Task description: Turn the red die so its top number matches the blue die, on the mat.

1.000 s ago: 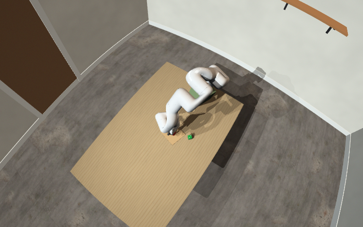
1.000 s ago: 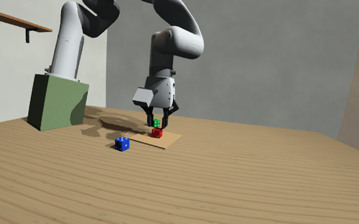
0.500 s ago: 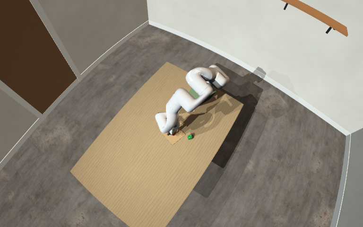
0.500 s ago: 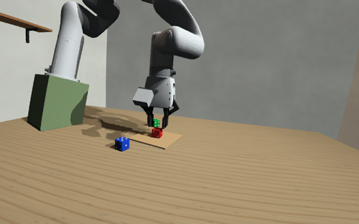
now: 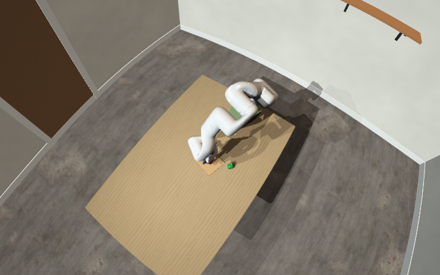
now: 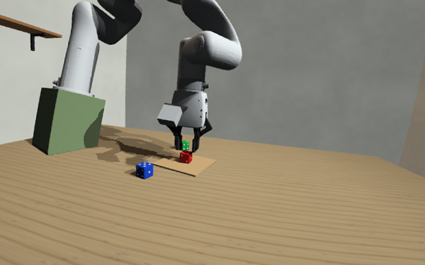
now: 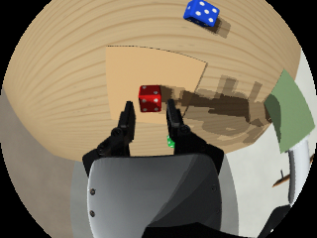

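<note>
My hand is 40 mm above the red die. Round my hand: blue die (70 mm behind, 120 mm to the right, 40 mm below); tan mat (60 mm below); green die (40 mm behind, 130 mm to the left, 40 mm below).
</note>
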